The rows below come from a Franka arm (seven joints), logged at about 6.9 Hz.
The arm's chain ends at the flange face. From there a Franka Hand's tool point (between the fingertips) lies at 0.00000 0.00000 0.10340 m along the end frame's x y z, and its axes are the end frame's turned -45 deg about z.
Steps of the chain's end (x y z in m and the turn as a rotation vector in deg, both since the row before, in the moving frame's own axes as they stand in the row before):
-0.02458 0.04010 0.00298 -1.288 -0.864 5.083
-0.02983 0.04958 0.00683 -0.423 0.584 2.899
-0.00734 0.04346 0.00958 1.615 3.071 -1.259
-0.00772 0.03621 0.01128 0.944 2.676 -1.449
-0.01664 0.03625 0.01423 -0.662 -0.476 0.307
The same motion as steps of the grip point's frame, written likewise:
-0.04850 0.01139 0.00294 -0.300 -1.522 5.083
-0.05598 0.01526 0.00682 -0.712 0.114 2.899
-0.02992 0.02733 0.00939 -1.030 3.314 -1.259
-0.02642 0.02230 0.01115 -1.225 2.560 -1.449
-0.03885 0.01410 0.01422 -0.132 -0.805 0.307

